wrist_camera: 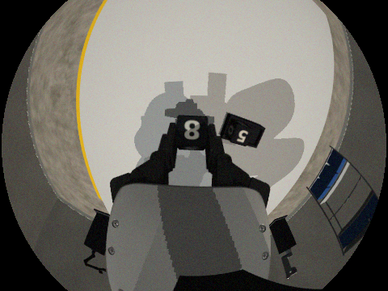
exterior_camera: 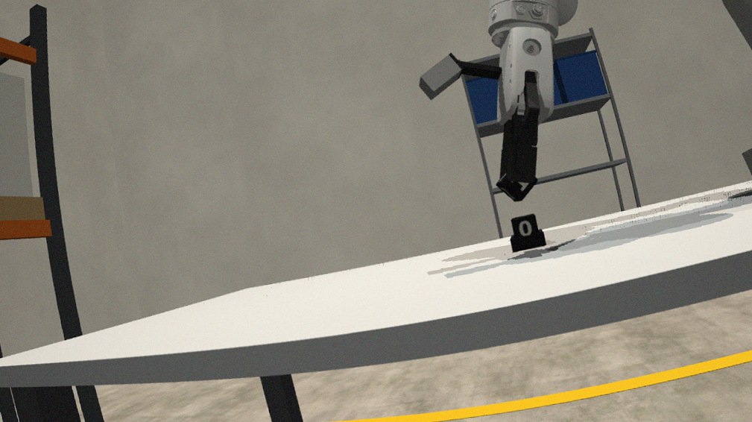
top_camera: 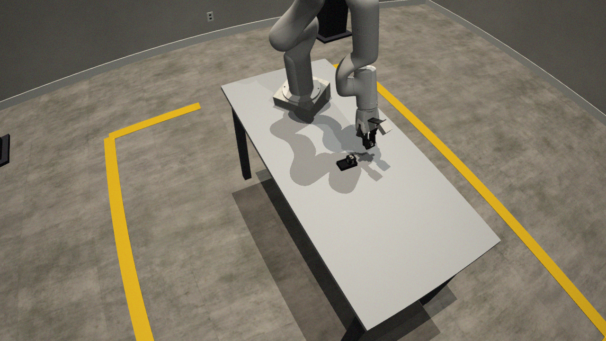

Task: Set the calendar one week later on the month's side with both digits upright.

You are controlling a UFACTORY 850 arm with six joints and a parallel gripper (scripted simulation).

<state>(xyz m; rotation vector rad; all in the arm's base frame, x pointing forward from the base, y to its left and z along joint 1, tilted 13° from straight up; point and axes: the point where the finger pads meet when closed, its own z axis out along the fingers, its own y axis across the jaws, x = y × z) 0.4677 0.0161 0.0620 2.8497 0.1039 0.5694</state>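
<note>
My gripper is now 1 cm past the black tray, 10 cm to the left of it and 9 cm above it. From my hand the other things lie so: black cube (1 cm ahead, 2 cm below).
</note>
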